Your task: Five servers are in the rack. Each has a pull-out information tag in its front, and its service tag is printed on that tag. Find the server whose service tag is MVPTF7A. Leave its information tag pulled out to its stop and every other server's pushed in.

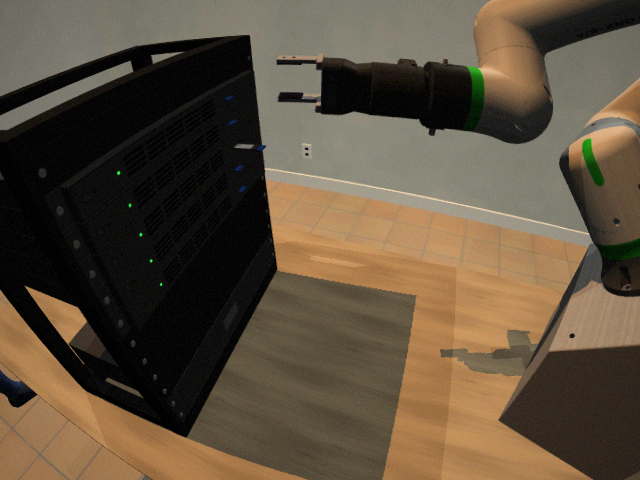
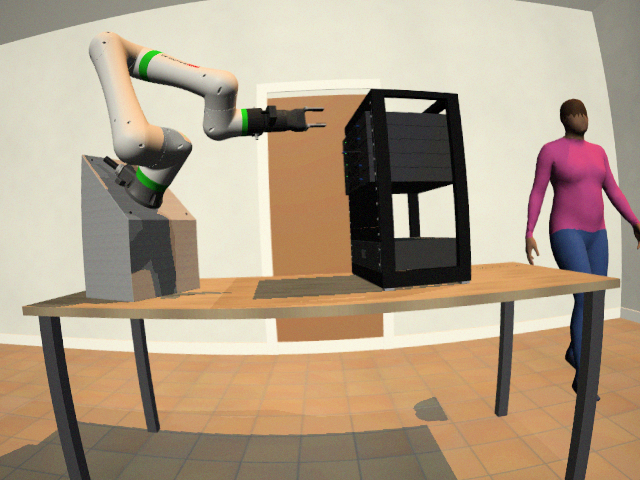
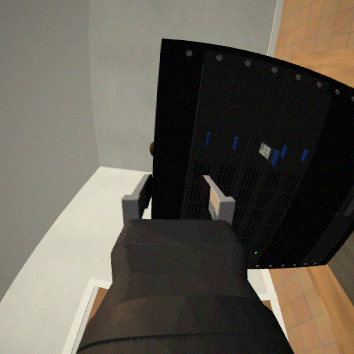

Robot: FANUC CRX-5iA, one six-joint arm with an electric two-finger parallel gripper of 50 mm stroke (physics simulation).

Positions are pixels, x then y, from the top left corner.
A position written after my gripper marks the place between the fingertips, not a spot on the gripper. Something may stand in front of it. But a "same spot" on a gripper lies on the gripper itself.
My gripper shows in image 1 point(278, 78), in image 2 and in image 3. A black rack shows in image 1, in image 2 point(409, 153) and in image 3. One and the same spot on the black rack: point(image 3: 287, 215) is point(image 1: 198, 256). The same spot on my gripper: point(image 2: 294, 120) is point(image 3: 200, 259).
